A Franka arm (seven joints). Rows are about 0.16 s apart.
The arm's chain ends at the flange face. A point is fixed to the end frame.
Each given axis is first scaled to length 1.
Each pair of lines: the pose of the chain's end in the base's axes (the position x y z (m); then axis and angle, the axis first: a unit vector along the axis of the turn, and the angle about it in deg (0 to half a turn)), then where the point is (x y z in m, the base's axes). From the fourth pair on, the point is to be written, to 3 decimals.
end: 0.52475 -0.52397 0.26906 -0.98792 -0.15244 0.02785 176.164
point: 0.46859 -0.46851 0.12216
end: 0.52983 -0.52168 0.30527 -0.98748 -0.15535 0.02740 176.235
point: 0.47353 -0.46668 0.15825
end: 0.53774 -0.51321 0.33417 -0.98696 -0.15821 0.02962 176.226
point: 0.48049 -0.45860 0.18737
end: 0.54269 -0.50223 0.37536 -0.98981 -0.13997 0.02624 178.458
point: 0.489 -0.451 0.226
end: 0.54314 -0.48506 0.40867 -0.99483 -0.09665 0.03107 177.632
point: 0.492 -0.428 0.260
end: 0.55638 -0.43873 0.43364 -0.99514 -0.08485 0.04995 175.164
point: 0.501 -0.375 0.290
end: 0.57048 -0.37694 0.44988 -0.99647 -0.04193 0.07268 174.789
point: 0.514 -0.309 0.309
